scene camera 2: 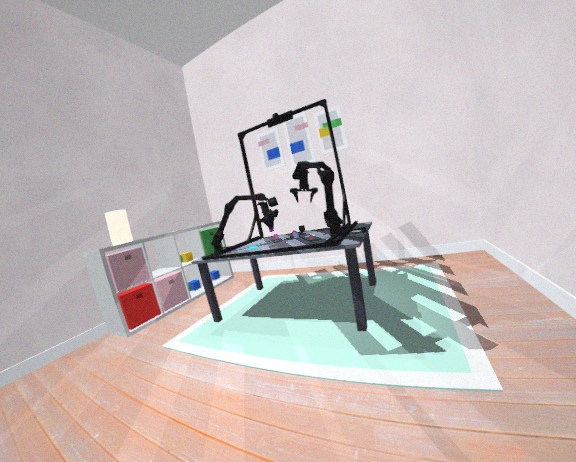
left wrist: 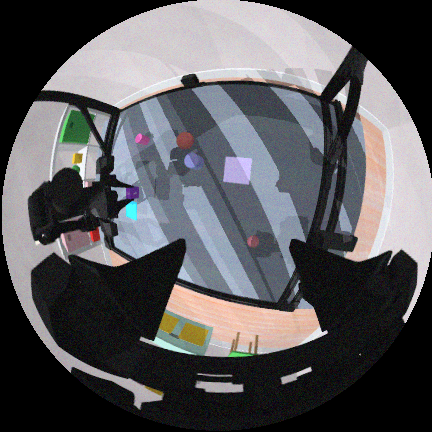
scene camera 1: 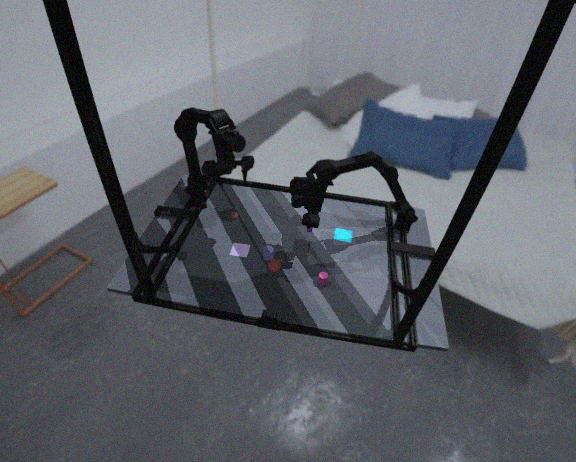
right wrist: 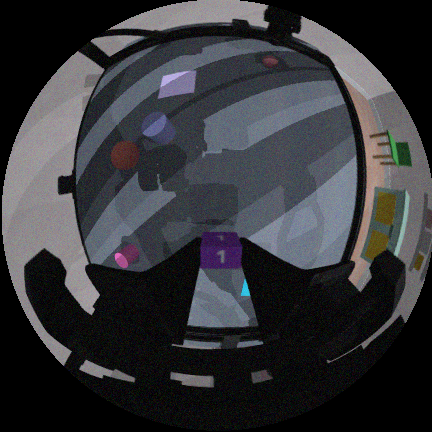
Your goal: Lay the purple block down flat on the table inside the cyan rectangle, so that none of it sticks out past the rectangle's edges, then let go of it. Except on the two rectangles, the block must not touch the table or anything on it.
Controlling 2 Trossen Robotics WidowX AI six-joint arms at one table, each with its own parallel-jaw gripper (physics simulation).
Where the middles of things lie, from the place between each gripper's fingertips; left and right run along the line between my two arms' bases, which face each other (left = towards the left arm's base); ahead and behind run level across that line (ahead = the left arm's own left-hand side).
Right now the pale lilac rectangle (right wrist: 182, 82) is 90 mm behind my left hand, 40 mm to the right of it and 250 mm below it. From my left hand the other things lie so: lavender cylinder (right wrist: 156, 126): 110 mm behind, 150 mm to the right, 230 mm below; then purple block (right wrist: 218, 249): 10 mm behind, 300 mm to the right, 150 mm below.
The purple block lies 10 mm to the right of my right hand. From my right hand the other things lie so: lavender cylinder (140 mm to the left, 90 mm below, 90 mm behind); then pale lilac rectangle (260 mm to the left, 110 mm below, 80 mm behind).
